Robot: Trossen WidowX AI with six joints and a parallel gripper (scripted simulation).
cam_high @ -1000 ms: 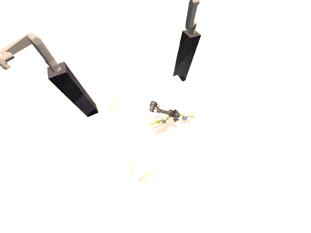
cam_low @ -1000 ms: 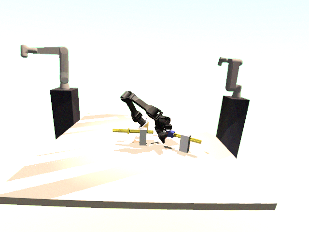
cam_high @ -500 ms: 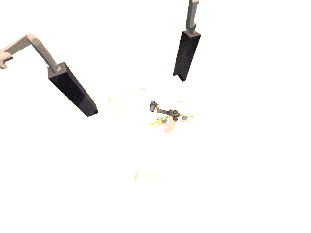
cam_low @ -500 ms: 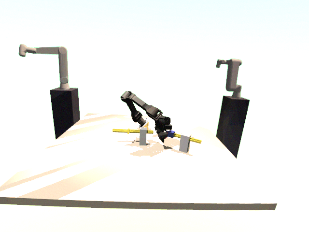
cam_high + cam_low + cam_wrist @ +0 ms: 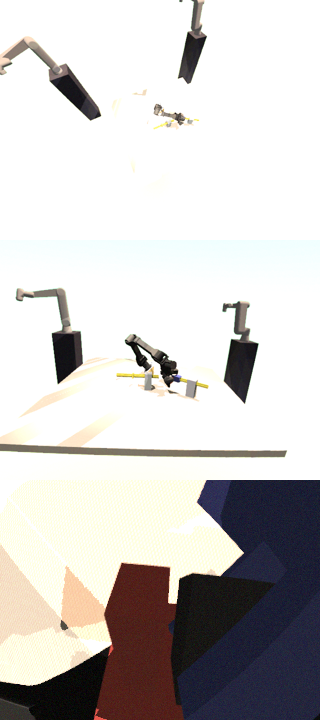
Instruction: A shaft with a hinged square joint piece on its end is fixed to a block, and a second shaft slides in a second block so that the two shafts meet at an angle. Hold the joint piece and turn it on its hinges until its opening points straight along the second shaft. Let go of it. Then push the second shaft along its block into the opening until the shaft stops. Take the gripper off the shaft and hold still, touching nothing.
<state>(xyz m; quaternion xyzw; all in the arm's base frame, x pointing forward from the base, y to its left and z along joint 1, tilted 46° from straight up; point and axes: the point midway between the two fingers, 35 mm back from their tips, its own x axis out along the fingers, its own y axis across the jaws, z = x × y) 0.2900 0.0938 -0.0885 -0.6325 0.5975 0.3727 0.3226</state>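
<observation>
Right now the red joint piece is 50 mm above my gripper tip.
</observation>
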